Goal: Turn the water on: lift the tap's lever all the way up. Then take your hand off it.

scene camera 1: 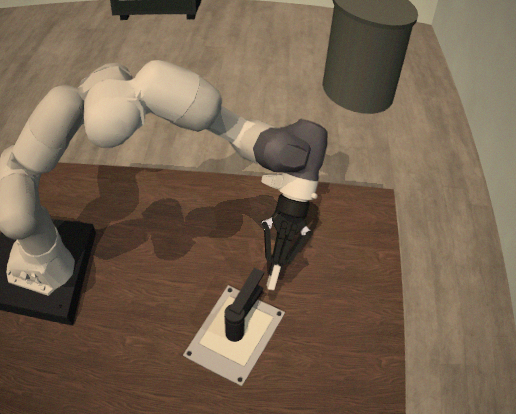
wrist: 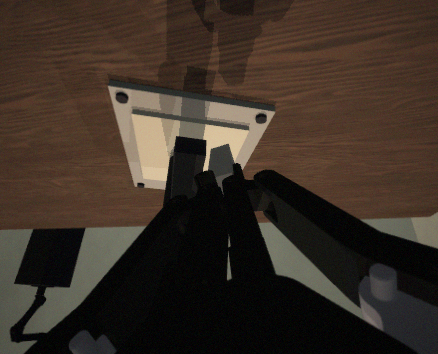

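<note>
The black tap (scene camera 1: 234, 328) (wrist: 186, 177) stands on a mounting plate. In the scene view its lever (scene camera 1: 248, 291) slopes upward to the upper right, above a second, shorter dark bar that partly shows beneath it. The lever's exact angle is hard to tell. My gripper (scene camera 1: 273, 281) (wrist: 224, 160) is shut and empty. Its pale fingertips are just to the right of the lever's free end in the scene view, with a narrow gap visible. In the wrist view the grey fingertip is right of the tap's dark bar, and the dark fingers hide the tap's lower part.
The light grey plate (scene camera 1: 215, 361) (wrist: 145, 102) with a cream panel lies on the brown wooden table (scene camera 1: 325, 350) (wrist: 350, 75). The arm's black base (scene camera 1: 80, 260) is at the left. A grey bin (scene camera 1: 367, 65) stands on the floor behind the table.
</note>
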